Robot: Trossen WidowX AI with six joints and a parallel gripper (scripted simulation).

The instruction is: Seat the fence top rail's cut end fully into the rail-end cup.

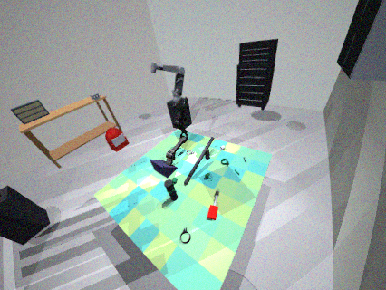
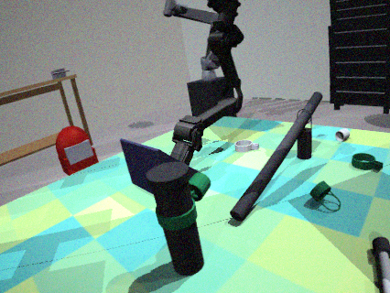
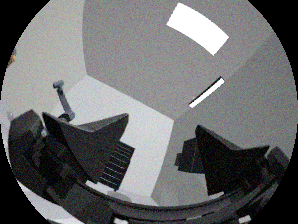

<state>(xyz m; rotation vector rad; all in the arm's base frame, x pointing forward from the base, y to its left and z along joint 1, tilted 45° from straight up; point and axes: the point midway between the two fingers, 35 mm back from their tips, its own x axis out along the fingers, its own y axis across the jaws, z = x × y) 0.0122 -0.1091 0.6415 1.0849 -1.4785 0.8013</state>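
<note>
The green rail-end cup lies 23 cm ahead of my gripper tip, 56 cm to the right of it and 49 cm below it. Round my gripper tip: small post: 25 cm ahead, 8 cm to the right, 51 cm below; white cup: 33 cm ahead, 13 cm to the left, 59 cm below; grey ring: 3 cm ahead, 10 cm to the right, 60 cm below.
</note>
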